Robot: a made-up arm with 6 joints. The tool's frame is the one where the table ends. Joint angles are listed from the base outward.
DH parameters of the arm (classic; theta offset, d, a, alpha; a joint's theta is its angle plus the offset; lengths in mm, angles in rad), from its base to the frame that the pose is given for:
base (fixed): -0.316 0 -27.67 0
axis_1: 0.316 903.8 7 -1.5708
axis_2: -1.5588 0 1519.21 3.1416
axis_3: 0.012 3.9 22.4 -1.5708
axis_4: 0 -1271.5 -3.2 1.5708
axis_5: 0 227.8 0.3 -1.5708
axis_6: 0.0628 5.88 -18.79 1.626
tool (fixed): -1.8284 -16.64 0 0
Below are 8 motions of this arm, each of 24 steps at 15 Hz.
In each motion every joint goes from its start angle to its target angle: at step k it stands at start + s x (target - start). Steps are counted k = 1, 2, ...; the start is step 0. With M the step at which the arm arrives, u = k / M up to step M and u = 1 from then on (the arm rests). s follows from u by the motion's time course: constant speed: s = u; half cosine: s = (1 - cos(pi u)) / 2; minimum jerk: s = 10 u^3 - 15 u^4 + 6 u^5.
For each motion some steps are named. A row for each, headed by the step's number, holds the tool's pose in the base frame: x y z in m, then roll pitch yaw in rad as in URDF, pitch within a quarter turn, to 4 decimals.
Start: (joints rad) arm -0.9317 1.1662 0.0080 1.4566 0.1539 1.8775
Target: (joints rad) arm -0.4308 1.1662 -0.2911 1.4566 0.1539 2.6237
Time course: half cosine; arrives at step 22
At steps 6, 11, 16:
6: 1.3436 -1.5994 0.3970 -1.6637 0.9035 -0.5296
11: 1.5071 -1.2811 0.3349 -1.7472 0.9891 -0.2046
16: 1.5996 -0.9510 0.2834 -1.7725 1.0698 0.1728

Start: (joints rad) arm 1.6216 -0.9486 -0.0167 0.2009 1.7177 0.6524
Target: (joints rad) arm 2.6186 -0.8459 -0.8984 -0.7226 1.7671 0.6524
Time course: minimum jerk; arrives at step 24
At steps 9, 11, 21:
9: 0.2466 -0.0784 2.6379 -2.5363 -0.9573 -0.9289
11: 0.1916 0.0796 2.4738 -2.8371 -1.0273 -0.4548
21: -0.0846 0.2457 1.7459 2.3481 -0.7329 1.1126

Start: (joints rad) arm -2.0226 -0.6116 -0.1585 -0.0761 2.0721 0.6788
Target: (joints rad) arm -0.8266 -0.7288 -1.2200 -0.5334 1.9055 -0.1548
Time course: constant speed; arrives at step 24
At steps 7, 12, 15, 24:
7: -0.2864 -0.3537 2.3348 -2.7082 -1.0985 2.1211
12: -0.1817 -0.3901 2.0378 -3.0937 -1.2094 2.8870
15: -0.1251 -0.3713 1.8606 2.8811 -1.2085 -2.8621
24: -0.0894 -0.1919 1.3635 2.4044 -0.9747 -1.7254

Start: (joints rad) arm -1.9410 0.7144 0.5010 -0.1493 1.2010 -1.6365
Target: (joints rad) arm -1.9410 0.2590 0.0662 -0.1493 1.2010 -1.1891
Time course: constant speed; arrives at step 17
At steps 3, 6, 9, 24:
3: -0.9974 -1.9166 1.8435 2.9134 -1.0237 -1.7093
6: -0.9609 -1.8257 1.9167 2.8373 -1.0067 -1.7100
9: -0.9225 -1.7300 1.9816 2.7636 -0.9898 -1.7135
24: -0.8136 -1.4555 2.1112 2.5769 -0.9464 -1.7351

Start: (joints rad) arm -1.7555 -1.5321 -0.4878 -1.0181 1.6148 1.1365
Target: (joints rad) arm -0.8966 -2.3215 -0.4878 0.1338 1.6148 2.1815
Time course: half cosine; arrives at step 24
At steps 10, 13, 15, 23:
10: -0.3680 1.0220 1.7642 2.9462 -0.1604 2.5689
13: -0.6098 1.1010 1.5918 2.8798 -0.0191 2.5015
15: -0.7747 1.1144 1.4633 2.8088 0.0970 2.4638
23: -1.1526 1.0169 1.1034 2.5203 0.4171 2.3594

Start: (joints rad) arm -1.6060 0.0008 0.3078 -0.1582 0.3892 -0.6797
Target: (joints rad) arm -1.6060 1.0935 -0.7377 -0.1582 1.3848 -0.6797
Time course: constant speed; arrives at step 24
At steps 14, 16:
14: -0.2874 -1.6426 1.0729 2.2855 0.1360 -1.5264
16: -0.2843 -1.5533 0.8703 2.2815 0.2328 -1.5338

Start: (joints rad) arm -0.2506 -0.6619 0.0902 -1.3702 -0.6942 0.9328
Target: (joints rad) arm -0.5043 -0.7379 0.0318 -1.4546 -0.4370 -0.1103
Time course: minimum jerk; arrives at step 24
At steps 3, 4, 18, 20, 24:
3: 0.1041 -0.0597 2.8134 1.4912 -0.1893 0.5496
4: 0.1017 -0.0591 2.8127 1.5120 -0.1943 0.5471
18: 0.0067 -0.0231 2.7838 2.4204 -0.5093 0.3820
20: 0.0001 -0.0197 2.7814 2.4934 -0.5402 0.3612
24: -0.0033 -0.0179 2.7801 2.5318 -0.5565 0.3498

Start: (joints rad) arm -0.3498 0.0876 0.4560 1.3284 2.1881 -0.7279
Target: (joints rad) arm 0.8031 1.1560 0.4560 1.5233 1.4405 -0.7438
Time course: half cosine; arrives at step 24
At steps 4, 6, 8, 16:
4: 1.3305 -0.4294 2.9839 0.2783 0.0997 1.6733
6: 1.5334 -0.3316 2.8569 0.3720 0.0669 1.7127
8: 1.7681 -0.1526 2.6704 0.4971 0.0392 1.7607
16: 2.1222 1.1861 1.5149 1.0983 0.1436 2.0298

